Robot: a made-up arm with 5 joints.
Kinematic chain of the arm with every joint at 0, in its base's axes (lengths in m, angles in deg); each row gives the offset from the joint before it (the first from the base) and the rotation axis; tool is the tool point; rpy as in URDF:
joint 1: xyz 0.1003 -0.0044 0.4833 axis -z
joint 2: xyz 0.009 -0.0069 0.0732 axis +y
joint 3: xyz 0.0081 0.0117 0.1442 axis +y
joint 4: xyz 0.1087 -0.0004 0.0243 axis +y
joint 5: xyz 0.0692 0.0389 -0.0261 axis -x
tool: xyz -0.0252 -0.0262 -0.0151 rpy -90 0 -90
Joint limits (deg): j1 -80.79..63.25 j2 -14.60..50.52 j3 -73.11..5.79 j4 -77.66..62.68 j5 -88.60..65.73
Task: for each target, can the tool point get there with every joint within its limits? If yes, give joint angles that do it. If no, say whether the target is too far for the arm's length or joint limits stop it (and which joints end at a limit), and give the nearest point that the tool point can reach.
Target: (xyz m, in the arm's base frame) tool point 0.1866 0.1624 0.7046
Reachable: yes | joints -50.29 27.19 -66.15 50.32 -54.16
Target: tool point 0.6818 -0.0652 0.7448
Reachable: no: too far | nearest point 0.4059 -0.0364 0.6824 | short by 0.284 m
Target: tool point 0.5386 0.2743 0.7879
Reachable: no: too far | nearest point 0.3536 0.1567 0.7063 | short by 0.234 m
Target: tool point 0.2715 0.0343 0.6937
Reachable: yes | joints -7.91 6.41 -8.00 25.28 49.17
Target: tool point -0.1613 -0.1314 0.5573
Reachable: no: joint limits stop it (at a limit: joint 1, joint 2, joint 3, joint 4, joint 5) | nearest point 0.0541 0.0716 0.6722 | short by 0.317 m
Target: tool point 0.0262 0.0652 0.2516
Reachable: no: joint limits stop it (at a limit: joint 1, joint 2, joint 3) | nearest point 0.0807 0.1764 0.5007 | short by 0.278 m
